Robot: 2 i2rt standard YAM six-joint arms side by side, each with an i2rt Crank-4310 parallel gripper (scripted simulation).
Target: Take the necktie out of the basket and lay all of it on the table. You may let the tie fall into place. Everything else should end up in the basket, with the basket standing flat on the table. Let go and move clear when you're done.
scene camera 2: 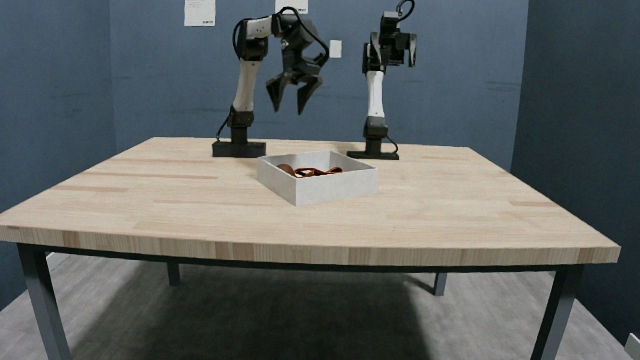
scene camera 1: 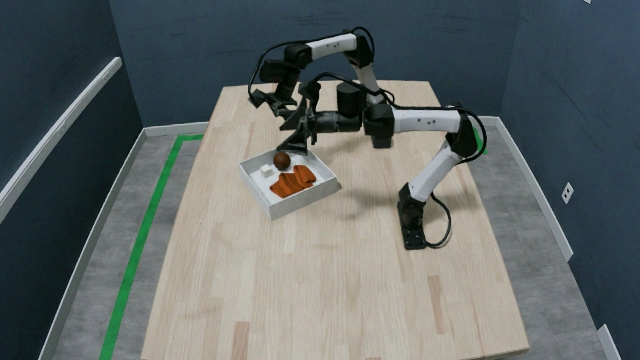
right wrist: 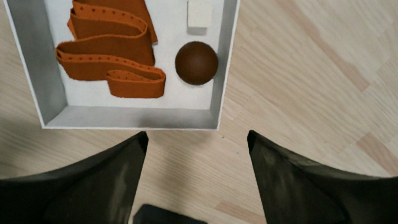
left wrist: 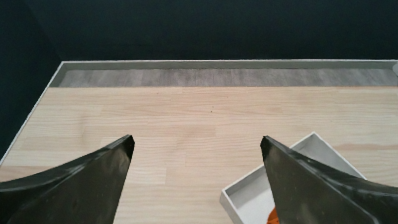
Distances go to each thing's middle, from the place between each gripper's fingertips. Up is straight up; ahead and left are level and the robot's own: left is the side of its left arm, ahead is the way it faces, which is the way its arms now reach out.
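Labels:
The brown ball (right wrist: 196, 62) is 180 mm below my right hand (scene camera 2: 288, 113), and it's 20 mm ahead of that hand and 10 mm to the right of it. There's a white basket (scene camera 2: 351, 183) too, and that's 80 mm to the left of my right hand, 10 mm ahead of it and 200 mm below it.
That same brown ball, if you count from my left hand (scene camera 1: 277, 138), is 310 mm to the right, 320 mm below and 20 mm ahead. And the white basket is 340 mm below my left hand, 220 mm to the right of it and 10 mm ahead of it.

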